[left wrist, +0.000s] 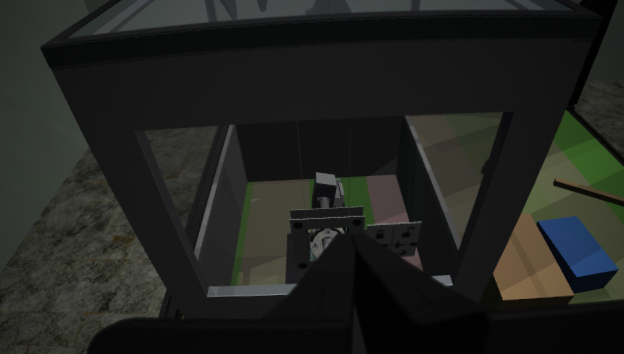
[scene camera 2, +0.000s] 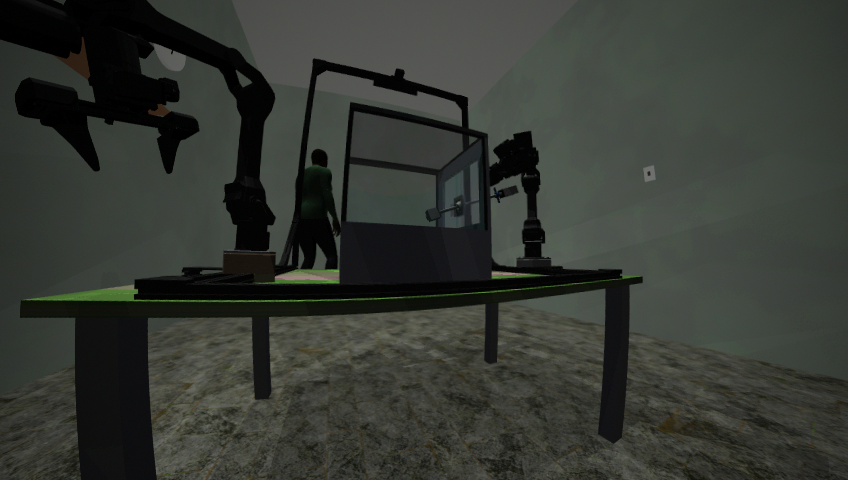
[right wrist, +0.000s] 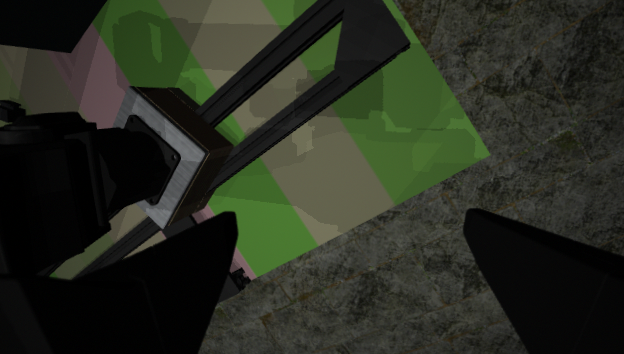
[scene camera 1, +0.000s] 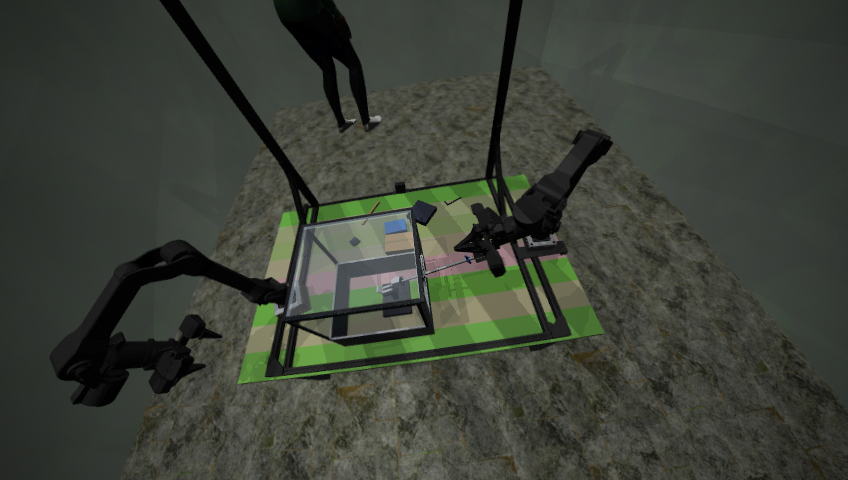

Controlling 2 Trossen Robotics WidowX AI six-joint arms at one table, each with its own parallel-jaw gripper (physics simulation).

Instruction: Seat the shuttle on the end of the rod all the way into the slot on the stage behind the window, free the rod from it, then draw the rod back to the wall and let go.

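Seen in the pictures: left gripper, fingertip midpoint: (left wrist: 349,247) (scene camera 1: 454,249); right gripper, fingertip midpoint: (left wrist: 248,15) (scene camera 2: 137,172) (right wrist: 350,222) (scene camera 1: 213,350); left arm's base, origin of the base link: (scene camera 2: 533,257) (scene camera 1: 539,234); right arm's base, origin of the base link: (scene camera 2: 251,251) (right wrist: 145,160).
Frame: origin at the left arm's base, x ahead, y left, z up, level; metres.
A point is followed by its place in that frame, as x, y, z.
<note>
A thin rod (scene camera 1: 446,268) {0.366, 0.186, 0.168} (scene camera 2: 471,204) runs through the port plate (scene camera 2: 458,205) {0.505, 0.323, 0.107} (left wrist: 326,222) {0.432, 0.189, 0.163} in the window wall of the glass enclosure (scene camera 1: 355,220) {0.597, 0.084, 0.290} (scene camera 2: 413,114) {0.606, 0.332, 0.288}. Its blue handle (scene camera 1: 468,259) {0.306, 0.181, 0.196} (scene camera 2: 496,195) {0.310, 0.182, 0.186} stays outside. The grey shuttle (scene camera 1: 388,287) (scene camera 2: 432,214) {0.521, 0.204, 0.109} (left wrist: 326,189) {0.505, 0.191, 0.126} sits on the rod's inner end at the dark stage (scene camera 1: 399,291). My left gripper (scene camera 1: 459,248) {0.343, 0.177, 0.250} (left wrist: 349,247) {0.343, 0.177, 0.250} is shut, its tips just above the rod outside the window; I cannot tell if they touch it. My right gripper (scene camera 1: 203,351) {1.050, 0.366, 0.120} (right wrist: 350,222) {1.050, 0.366, 0.120} is open and empty past the table's left end.
A dark blue pad (scene camera 1: 423,211) {0.436, -0.195, -0.033} lies behind the enclosure. A blue block (scene camera 1: 395,226) {0.558, -0.117, -0.020} rests on a tan box (scene camera 1: 399,243) inside it. A lock-symbol label (left wrist: 395,237) {0.436, 0.142, 0.145} sits beside the port. Black gantry posts (scene camera 1: 500,95) {0.121, -0.362, 0.345} rise from the table. A person (scene camera 1: 336,57) (scene camera 2: 314,210) stands behind.
</note>
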